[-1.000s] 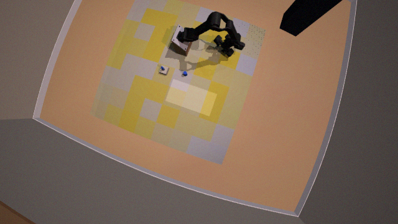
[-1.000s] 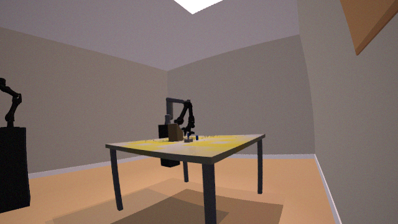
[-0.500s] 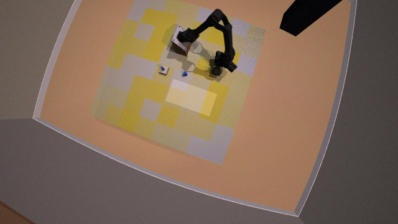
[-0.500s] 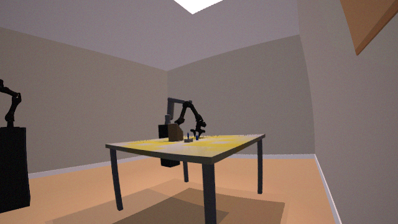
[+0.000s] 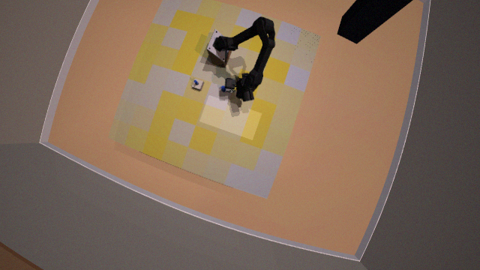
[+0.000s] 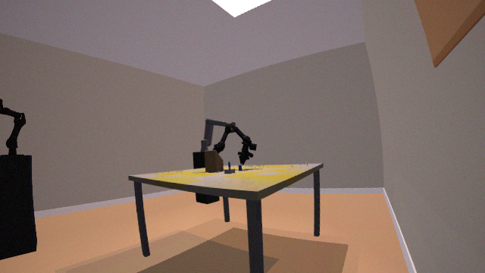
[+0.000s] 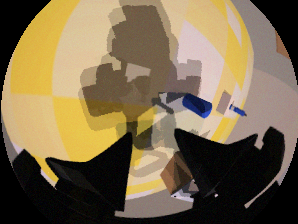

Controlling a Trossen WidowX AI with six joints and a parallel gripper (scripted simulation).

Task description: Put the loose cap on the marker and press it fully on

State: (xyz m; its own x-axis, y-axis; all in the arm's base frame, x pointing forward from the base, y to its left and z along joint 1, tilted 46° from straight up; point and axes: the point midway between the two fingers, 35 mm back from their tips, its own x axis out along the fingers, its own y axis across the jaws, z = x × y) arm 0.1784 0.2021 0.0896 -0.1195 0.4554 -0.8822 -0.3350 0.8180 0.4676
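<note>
Now: gripper tip 80 mm to the left of the blue cap, 40 mm short of it and 20 mm above it.
</note>
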